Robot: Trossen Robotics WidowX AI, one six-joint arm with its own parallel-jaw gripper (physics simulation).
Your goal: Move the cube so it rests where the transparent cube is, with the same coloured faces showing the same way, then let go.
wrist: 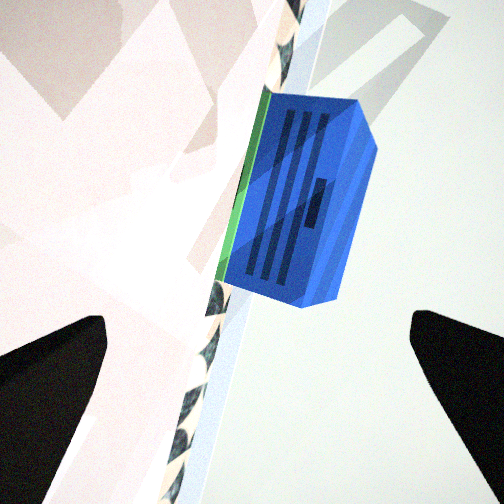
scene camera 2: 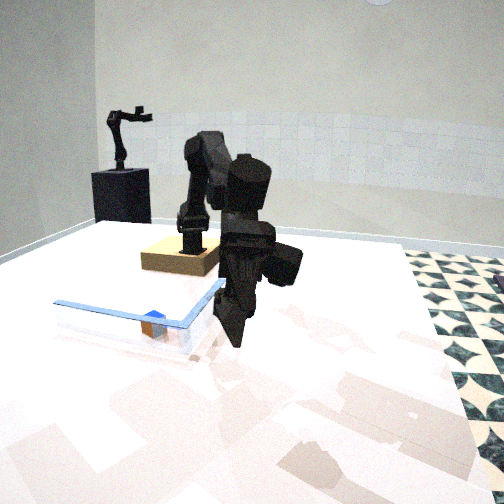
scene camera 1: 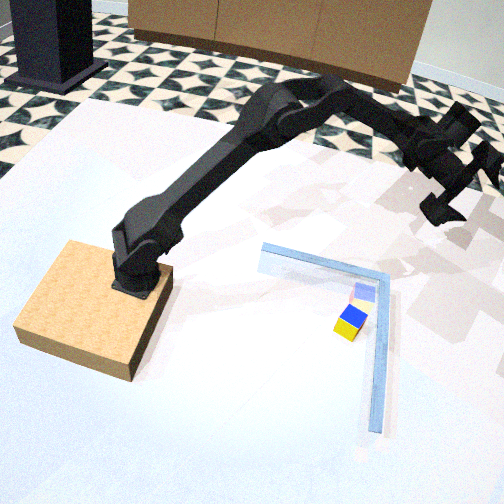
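Note:
The cube [scene camera 1: 350, 322] sits on the white table inside the corner of a pale blue L-shaped rail [scene camera 1: 378, 300], with a blue top and a yellow front face. In scene camera 2 it shows an orange side [scene camera 2: 152, 324]. The transparent cube [scene camera 1: 365, 291] lies just behind it, nearer the rail's corner. My gripper [scene camera 1: 455, 195] is open and empty, raised well to the right of and beyond the rail, apart from the cube. It also shows in scene camera 2 [scene camera 2: 233, 325]. The wrist view shows both fingertips spread [wrist: 255, 390] and a blue and green box [wrist: 300, 200] far off.
The arm's base stands on a wooden block [scene camera 1: 95, 305] at the table's left. A black pedestal [scene camera 1: 55, 40] and a brown cabinet [scene camera 1: 280, 30] stand on the checkered floor behind. A second small arm [scene camera 2: 125, 135] stands on a pedestal in scene camera 2.

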